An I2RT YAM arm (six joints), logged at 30 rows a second.
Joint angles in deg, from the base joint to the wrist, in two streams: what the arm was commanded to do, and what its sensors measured. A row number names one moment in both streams.
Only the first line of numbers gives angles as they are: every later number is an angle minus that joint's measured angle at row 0.
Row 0, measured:
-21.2 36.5 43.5 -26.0 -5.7 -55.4
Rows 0 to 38, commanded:
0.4 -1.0 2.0 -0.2 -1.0 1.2
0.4 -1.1 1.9 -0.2 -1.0 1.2
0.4 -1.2 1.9 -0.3 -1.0 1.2
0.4 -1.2 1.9 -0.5 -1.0 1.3
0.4 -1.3 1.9 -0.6 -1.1 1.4
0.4 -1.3 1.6 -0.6 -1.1 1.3
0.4 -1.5 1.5 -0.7 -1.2 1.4
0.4 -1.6 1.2 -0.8 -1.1 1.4
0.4 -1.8 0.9 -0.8 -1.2 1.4
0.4 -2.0 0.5 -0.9 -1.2 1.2
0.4 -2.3 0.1 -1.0 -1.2 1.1
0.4 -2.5 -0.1 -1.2 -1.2 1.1
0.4 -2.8 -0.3 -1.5 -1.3 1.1
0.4 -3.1 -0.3 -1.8 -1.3 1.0
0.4 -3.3 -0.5 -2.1 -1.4 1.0
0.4 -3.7 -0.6 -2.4 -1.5 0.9
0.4 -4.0 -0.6 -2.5 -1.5 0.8
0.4 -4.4 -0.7 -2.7 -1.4 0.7
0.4 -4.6 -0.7 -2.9 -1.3 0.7
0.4 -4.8 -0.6 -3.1 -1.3 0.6
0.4 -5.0 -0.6 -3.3 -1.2 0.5
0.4 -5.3 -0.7 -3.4 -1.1 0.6
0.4 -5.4 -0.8 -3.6 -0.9 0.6
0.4 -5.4 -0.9 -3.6 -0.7 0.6
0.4 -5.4 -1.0 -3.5 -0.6 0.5
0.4 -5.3 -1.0 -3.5 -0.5 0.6
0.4 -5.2 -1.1 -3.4 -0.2 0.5
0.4 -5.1 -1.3 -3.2 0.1 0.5
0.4 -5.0 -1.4 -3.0 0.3 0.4
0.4 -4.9 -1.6 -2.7 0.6 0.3
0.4 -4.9 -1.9 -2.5 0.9 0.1
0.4 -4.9 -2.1 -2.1 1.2 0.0
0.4 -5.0 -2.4 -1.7 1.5 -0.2
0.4 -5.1 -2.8 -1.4 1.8 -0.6
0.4 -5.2 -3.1 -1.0 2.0 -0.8
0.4 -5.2 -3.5 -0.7 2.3 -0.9
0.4 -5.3 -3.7 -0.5 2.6 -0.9
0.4 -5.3 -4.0 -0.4 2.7 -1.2
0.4 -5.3 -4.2 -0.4 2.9 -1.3
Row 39, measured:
0.0 -4.6 -3.4 -3.3 1.4 -0.7
